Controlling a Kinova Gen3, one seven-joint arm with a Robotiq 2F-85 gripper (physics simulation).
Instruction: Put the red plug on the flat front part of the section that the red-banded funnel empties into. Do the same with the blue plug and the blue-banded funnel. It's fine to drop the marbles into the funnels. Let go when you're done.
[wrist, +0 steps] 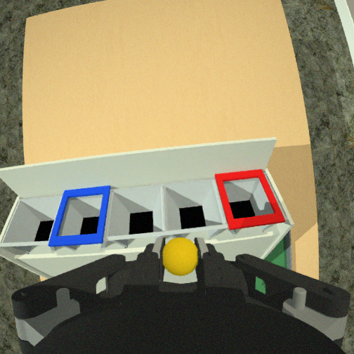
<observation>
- my gripper: 179,249
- yellow marble: 179,255
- blue band: 94,238
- red band: 233,223
</observation>
